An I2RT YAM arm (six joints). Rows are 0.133 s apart.
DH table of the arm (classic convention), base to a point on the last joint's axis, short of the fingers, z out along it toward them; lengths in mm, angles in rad. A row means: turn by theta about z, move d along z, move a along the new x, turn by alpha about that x. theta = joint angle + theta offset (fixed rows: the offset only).
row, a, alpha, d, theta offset
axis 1, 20, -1.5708, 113.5, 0
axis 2, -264, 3.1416, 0, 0
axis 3, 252.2, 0, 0, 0.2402
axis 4, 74, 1.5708, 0, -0.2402
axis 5, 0, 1.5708, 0, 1.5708
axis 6, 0, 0, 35.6, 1.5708
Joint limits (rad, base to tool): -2.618..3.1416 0..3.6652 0..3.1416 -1.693..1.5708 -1.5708..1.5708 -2.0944..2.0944
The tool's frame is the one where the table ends.
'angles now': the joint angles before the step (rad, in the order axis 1, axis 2, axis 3, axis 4, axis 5, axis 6). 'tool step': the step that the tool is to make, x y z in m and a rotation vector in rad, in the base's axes. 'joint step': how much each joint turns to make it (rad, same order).
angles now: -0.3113, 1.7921, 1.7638, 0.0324, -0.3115, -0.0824
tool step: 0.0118, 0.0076, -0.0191, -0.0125, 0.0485, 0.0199
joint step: 0.0250, 0.0277, -0.0203, -0.0030, 0.0057, -0.0274
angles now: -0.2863, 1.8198, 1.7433, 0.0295, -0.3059, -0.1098
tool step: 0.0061, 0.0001, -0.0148, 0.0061, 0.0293, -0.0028
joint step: 0.0046, 0.0177, -0.0237, 0.0109, 0.0076, -0.0020
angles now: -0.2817, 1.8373, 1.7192, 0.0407, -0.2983, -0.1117
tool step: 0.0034, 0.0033, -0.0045, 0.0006, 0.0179, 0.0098
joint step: 0.0091, 0.0095, 0.0023, -0.0115, -0.0003, -0.0046
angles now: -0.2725, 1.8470, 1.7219, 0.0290, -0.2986, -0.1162
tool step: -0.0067, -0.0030, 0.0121, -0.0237, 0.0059, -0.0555
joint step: -0.0066, -0.0179, 0.0278, -0.0504, 0.0510, -0.0202
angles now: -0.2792, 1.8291, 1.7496, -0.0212, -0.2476, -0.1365
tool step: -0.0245, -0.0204, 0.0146, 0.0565, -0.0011, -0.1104
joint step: -0.0580, -0.0617, -0.0164, -0.0479, 0.0467, 0.0607
